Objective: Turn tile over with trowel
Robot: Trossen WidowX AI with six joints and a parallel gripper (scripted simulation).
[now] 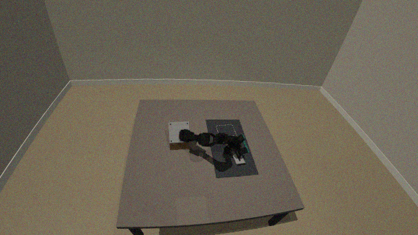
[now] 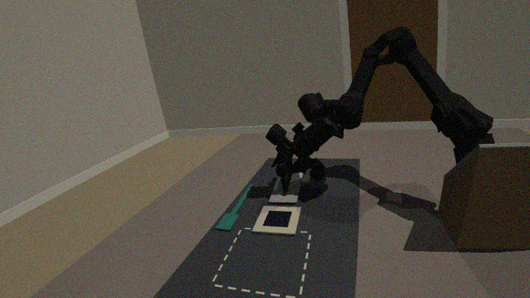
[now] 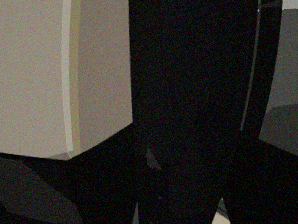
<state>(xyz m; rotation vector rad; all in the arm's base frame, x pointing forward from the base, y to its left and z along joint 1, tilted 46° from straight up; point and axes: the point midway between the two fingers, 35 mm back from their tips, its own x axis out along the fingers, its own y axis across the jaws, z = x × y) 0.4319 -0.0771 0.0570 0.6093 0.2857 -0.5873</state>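
Now: gripper tip 10 cm to the right of the dark mat, 8 cm above it and 6 cm past it. From my gripper tip the other things lie so: teal flat tool: 12 cm to the left, 8 cm ahead, 6 cm below; then tile: 14 cm to the left, 6 cm below, 4 cm behind; then small trowel: 3 cm behind, 1 cm below.
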